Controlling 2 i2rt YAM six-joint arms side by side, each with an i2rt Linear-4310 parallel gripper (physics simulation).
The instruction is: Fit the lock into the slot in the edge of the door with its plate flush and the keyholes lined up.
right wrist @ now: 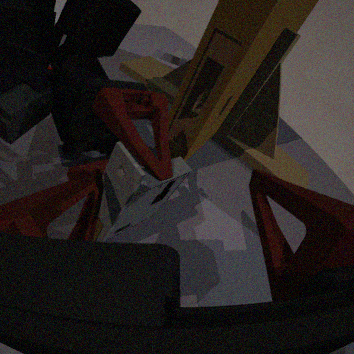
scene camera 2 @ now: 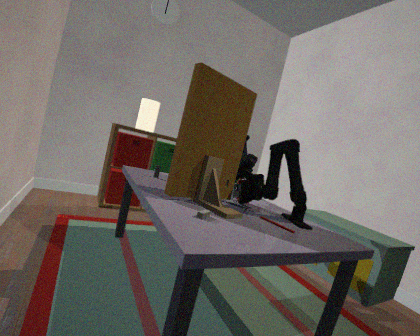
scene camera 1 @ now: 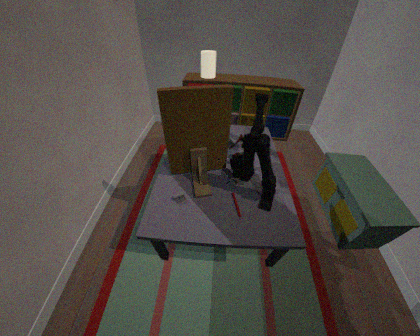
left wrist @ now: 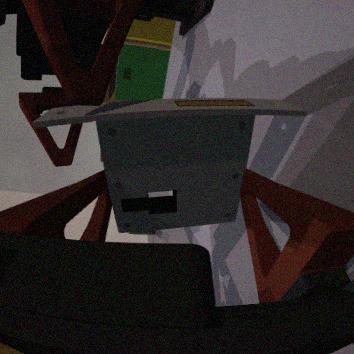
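Seen in the pictures: left gripper, fingertip midpoint: (right wrist: 142,201) (scene camera 2: 237,190) (scene camera 1: 237,157) (left wrist: 176,176); right gripper, fingertip midpoint: (right wrist: 176,176) (scene camera 2: 239,178) (scene camera 1: 239,148) (left wrist: 70,143); left arm's base, link origin: (scene camera 2: 295,221) (scene camera 1: 267,197); right arm's base, link origin: (left wrist: 196,7).
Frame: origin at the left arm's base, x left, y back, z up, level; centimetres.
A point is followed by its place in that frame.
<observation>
The lock (left wrist: 175,160) @[z 6.5, x -22.2, y -24.8 cm] (right wrist: 117,180) @[z 11.7, x -23.8, y -23.3 cm] is a grey box with a long plate; a dark opening shows in its side. My left gripper (left wrist: 176,176) @[z 6.0, x -22.7, y -26.7 cm] is shut on the lock's body, fingers on both sides. The brown door (scene camera 1: 195,125) @[z 37.5, x -2.0, y -49.2 cm] (scene camera 2: 220,115) @[z 40.8, x -1.4, y -50.1 cm] (right wrist: 262,50) @[z 18.3, x -12.6, y -41.0 cm] stands upright on the table. Its edge slot (right wrist: 202,87) shows in the right wrist view, a keyhole (scene camera 2: 227,183) @[z 10.1, x -10.8, y -36.5 cm] in its face. The lock is outside the slot, apart from it and tilted. My right gripper is open; the lock appears near its picture-left finger. Contact there is unclear.
A wooden stand (scene camera 1: 200,172) @[z 8.4, x 4.0, y -43.9 cm] (scene camera 2: 212,185) @[z 9.3, x 1.9, y -46.4 cm] props the door on the table (scene camera 1: 175,225) @[z 0.0, x 38.8, y -43.1 cm] (scene camera 2: 240,245) @[z 0.0, x 42.3, y -42.3 cm]. A small grey piece (scene camera 1: 179,198) @[z 1.0, x 21.9, y -49.9 cm] (scene camera 2: 204,216) @[z 0.8, x 23.1, y -50.8 cm] and a red stick (scene camera 1: 236,205) @[z 0.5, x 13.5, y -16.4 cm] (scene camera 2: 277,225) @[z 0.1, x 13.6, y -16.8 cm] lie on the table. The other arm's black parts (right wrist: 80,95) @[z 11.2, x -14.4, y -22.1 cm] crowd the right wrist view's upper left.
</observation>
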